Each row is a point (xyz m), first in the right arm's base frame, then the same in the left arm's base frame.
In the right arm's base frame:
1: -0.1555 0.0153 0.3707
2: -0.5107 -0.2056 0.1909
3: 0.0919 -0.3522 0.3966
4: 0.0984 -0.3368 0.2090
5: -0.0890 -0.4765 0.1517
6: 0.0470 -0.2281 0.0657
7: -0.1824 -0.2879 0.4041
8: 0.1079 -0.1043 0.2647
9: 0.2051 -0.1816 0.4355
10: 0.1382 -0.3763 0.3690
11: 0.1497 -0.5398 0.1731
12: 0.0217 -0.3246 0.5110
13: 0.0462 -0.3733 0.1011
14: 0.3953 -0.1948 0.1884
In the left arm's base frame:
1: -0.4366 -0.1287 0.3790
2: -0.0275 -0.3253 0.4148
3: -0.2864 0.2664 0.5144
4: -0.2017 0.2693 0.3461
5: 0.0113 0.1759 0.4079
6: -0.1841 0.1749 0.1856
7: -0.2200 -0.0043 0.5562
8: -0.4059 0.1622 0.2820
9: -0.4807 0.2804 0.4402
10: -0.2740 0.3192 0.4911
11: -0.0557 0.4144 0.3987
12: -0.3368 0.1887 0.6154
13: -0.0958 0.2444 0.2841
14: -0.4224 0.4589 0.1909

